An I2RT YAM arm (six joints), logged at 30 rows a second.
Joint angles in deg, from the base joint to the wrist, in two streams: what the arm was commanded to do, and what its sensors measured. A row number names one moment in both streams.
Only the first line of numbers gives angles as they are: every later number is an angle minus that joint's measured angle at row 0.
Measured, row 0: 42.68, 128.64, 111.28, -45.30, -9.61, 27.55
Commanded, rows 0 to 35: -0.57, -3.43, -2.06, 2.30, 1.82, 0.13; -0.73, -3.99, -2.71, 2.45, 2.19, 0.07; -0.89, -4.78, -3.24, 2.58, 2.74, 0.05; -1.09, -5.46, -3.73, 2.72, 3.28, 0.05; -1.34, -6.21, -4.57, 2.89, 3.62, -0.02; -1.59, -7.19, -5.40, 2.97, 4.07, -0.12; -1.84, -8.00, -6.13, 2.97, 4.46, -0.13; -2.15, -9.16, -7.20, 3.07, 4.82, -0.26; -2.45, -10.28, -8.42, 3.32, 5.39, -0.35; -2.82, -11.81, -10.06, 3.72, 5.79, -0.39; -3.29, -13.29, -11.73, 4.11, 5.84, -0.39; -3.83, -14.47, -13.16, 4.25, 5.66, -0.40; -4.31, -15.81, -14.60, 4.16, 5.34, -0.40; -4.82, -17.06, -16.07, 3.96, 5.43, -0.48; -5.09, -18.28, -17.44, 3.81, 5.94, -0.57; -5.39, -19.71, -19.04, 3.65, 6.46, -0.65; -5.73, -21.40, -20.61, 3.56, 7.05, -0.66; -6.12, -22.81, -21.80, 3.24, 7.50, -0.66; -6.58, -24.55, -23.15, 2.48, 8.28, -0.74; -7.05, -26.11, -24.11, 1.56, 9.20, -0.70; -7.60, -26.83, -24.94, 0.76, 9.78, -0.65; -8.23, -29.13, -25.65, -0.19, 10.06, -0.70; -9.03, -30.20, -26.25, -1.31, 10.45, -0.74; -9.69, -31.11, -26.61, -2.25, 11.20, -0.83; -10.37, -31.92, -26.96, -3.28, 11.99, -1.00; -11.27, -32.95, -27.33, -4.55, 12.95, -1.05; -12.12, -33.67, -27.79, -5.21, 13.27, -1.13; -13.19, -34.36, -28.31, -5.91, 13.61, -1.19; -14.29, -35.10, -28.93, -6.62, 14.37, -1.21; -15.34, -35.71, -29.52, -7.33, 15.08, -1.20; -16.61, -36.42, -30.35, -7.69, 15.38, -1.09; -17.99, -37.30, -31.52, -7.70, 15.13, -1.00; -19.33, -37.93, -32.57, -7.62, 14.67, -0.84; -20.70, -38.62, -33.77, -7.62, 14.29, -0.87; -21.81, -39.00, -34.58, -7.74, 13.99, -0.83; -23.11, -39.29, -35.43, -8.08, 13.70, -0.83
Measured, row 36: -20.66, -37.68, -33.33, -5.73, 13.03, -0.72
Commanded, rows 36 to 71: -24.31, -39.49, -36.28, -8.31, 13.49, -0.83; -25.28, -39.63, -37.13, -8.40, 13.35, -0.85; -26.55, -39.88, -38.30, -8.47, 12.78, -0.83; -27.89, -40.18, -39.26, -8.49, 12.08, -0.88; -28.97, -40.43, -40.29, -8.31, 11.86, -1.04; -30.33, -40.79, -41.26, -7.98, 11.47, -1.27; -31.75, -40.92, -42.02, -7.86, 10.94, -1.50; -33.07, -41.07, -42.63, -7.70, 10.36, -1.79; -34.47, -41.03, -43.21, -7.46, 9.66, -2.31; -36.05, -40.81, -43.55, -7.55, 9.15, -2.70; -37.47, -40.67, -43.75, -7.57, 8.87, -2.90; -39.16, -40.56, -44.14, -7.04, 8.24, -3.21; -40.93, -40.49, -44.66, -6.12, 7.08, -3.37; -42.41, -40.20, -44.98, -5.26, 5.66, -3.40; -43.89, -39.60, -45.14, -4.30, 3.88, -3.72; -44.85, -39.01, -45.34, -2.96, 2.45, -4.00; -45.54, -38.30, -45.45, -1.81, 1.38, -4.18; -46.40, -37.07, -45.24, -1.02, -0.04, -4.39; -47.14, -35.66, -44.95, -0.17, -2.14, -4.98; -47.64, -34.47, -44.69, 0.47, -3.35, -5.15; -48.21, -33.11, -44.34, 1.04, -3.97, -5.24; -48.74, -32.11, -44.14, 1.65, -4.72, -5.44; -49.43, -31.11, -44.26, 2.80, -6.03, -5.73; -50.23, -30.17, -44.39, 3.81, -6.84, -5.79; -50.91, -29.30, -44.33, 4.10, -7.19, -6.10; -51.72, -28.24, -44.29, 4.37, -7.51, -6.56; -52.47, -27.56, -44.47, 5.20, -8.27, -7.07; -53.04, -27.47, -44.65, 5.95, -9.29, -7.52; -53.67, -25.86, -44.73, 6.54, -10.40, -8.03; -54.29, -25.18, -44.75, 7.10, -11.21, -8.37; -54.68, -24.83, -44.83, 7.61, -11.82, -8.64; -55.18, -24.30, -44.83, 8.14, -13.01, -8.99; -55.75, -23.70, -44.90, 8.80, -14.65, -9.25; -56.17, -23.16, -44.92, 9.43, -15.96, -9.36; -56.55, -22.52, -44.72, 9.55, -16.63, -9.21; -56.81, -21.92, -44.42, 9.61, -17.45, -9.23
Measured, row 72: -56.09, -23.52, -44.76, 7.43, -12.78, -7.89
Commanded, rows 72 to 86: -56.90, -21.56, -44.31, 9.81, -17.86, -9.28; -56.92, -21.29, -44.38, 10.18, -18.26, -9.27; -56.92, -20.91, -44.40, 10.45, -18.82, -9.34; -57.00, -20.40, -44.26, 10.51, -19.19, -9.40; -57.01, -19.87, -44.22, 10.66, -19.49, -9.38; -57.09, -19.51, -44.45, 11.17, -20.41, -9.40; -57.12, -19.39, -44.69, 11.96, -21.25, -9.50; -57.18, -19.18, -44.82, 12.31, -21.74, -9.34; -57.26, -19.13, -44.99, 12.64, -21.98, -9.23; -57.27, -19.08, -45.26, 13.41, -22.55, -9.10; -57.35, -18.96, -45.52, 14.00, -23.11, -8.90; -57.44, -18.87, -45.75, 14.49, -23.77, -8.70; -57.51, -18.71, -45.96, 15.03, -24.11, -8.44; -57.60, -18.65, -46.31, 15.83, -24.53, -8.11; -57.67, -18.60, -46.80, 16.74, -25.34, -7.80
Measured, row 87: -57.14, -20.07, -45.17, 14.06, -23.19, -8.35
